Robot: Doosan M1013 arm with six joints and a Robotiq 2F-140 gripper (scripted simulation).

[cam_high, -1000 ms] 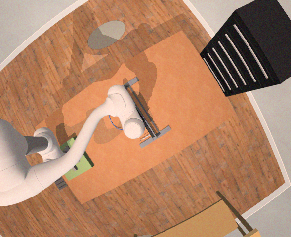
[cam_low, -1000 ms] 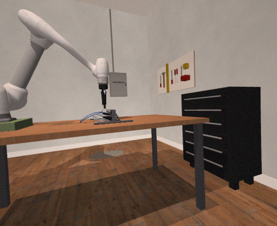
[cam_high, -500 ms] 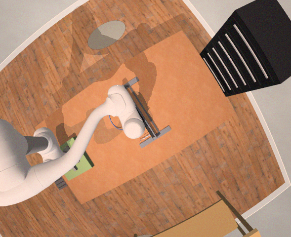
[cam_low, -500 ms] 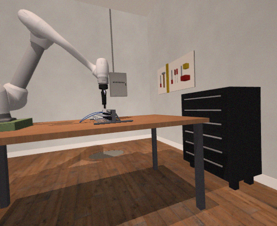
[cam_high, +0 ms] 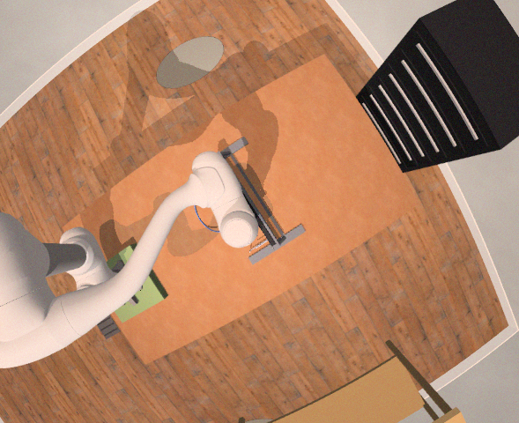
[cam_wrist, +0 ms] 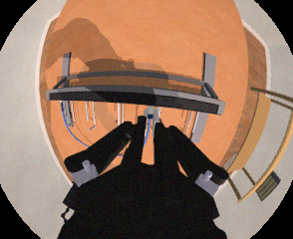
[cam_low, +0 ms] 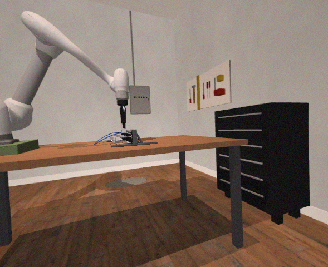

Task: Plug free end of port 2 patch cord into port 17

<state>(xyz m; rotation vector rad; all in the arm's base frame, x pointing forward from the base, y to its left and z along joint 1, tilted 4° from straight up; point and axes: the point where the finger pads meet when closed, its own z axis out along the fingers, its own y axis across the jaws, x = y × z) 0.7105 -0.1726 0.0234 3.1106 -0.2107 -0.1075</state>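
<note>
Now: hand 1 cm short of the pale plug and 3 cm above it.
</note>
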